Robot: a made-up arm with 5 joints.
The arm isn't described. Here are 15 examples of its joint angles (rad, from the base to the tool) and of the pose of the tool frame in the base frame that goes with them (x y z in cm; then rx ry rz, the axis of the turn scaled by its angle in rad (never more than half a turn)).
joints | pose
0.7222 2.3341 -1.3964 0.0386 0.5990 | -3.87 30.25 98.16 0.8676 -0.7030 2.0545
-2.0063 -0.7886 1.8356 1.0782 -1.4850 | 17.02 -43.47 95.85 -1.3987 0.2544 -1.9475
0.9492 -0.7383 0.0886 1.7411 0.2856 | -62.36 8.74 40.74 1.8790 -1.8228 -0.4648
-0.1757 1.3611 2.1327 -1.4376 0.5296 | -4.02 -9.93 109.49 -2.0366 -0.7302 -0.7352
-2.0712 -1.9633 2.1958 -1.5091 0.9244 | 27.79 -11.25 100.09 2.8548 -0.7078 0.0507
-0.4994 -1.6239 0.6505 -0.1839 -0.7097 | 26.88 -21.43 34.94 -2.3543 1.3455 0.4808
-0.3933 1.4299 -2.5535 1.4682 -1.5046 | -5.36 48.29 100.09 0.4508 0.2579 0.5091
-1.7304 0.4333 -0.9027 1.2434 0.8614 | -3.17 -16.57 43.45 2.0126 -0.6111 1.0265
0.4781 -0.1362 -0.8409 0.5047 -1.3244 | -75.92 52.26 46.20 -0.4987 0.1479 2.1329
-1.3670 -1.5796 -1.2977 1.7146 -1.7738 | 1.82 49.55 28.41 0.8686 2.6496 -0.4968
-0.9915 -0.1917 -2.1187 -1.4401 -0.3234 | -29.35 10.49 16.68 0.3954 1.0321 -0.4669
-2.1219 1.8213 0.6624 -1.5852 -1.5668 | -48.78 -0.90 56.39 1.1935 2.1694 0.6126
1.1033 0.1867 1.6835 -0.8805 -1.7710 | -57.68 13.39 108.58 -1.0534 -2.1292 -0.5282
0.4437 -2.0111 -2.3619 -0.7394 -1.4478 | -20.36 25.28 12.58 1.4705 0.8973 -1.2397
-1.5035 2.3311 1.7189 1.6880 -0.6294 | -17.01 3.94 116.71 0.5474 -0.3586 -0.2316
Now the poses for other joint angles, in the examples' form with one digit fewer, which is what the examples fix.
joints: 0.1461 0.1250 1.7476 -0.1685 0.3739
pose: -44.1 -20.4 87.1 -0.505 -0.916 -0.881
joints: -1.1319 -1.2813 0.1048 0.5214 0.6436
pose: 20.7 1.6 73.8 1.746 -1.287 1.585
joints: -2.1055 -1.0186 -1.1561 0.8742 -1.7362
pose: 39.1 36.0 35.1 1.633 1.425 -0.556
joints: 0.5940 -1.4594 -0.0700 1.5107 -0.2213
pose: -10.2 -4.5 13.5 -2.339 1.477 -0.365
